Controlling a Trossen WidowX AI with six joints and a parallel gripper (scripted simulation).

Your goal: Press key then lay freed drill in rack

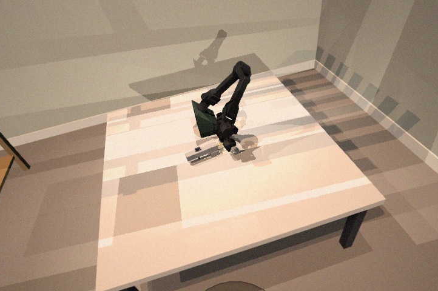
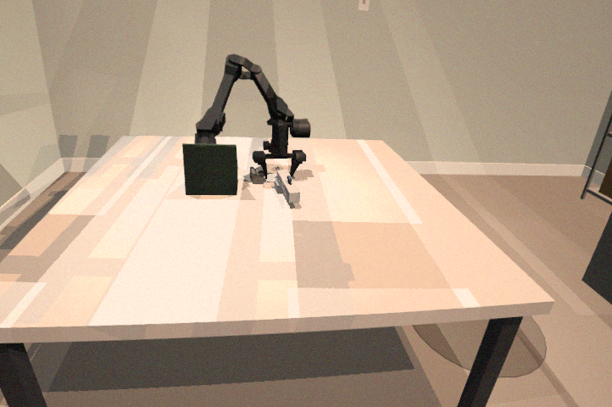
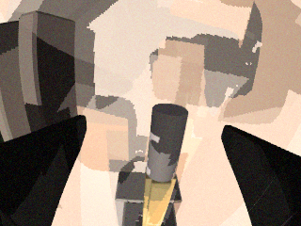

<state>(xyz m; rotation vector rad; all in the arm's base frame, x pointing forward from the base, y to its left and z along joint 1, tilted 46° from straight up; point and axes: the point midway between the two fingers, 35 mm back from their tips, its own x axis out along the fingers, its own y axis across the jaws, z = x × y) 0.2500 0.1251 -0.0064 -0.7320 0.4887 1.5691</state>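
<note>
The drill is 4 cm to the right of my gripper tip, 3 cm above it and 1 cm ahead of it. Also, from my gripper tip: grey holder block 14 cm to the right, 3 cm above, 2 cm ahead; rack 8 cm behind, 1 cm to the left, 1 cm above; key 16 cm to the right, 4 cm above, 3 cm ahead.
</note>
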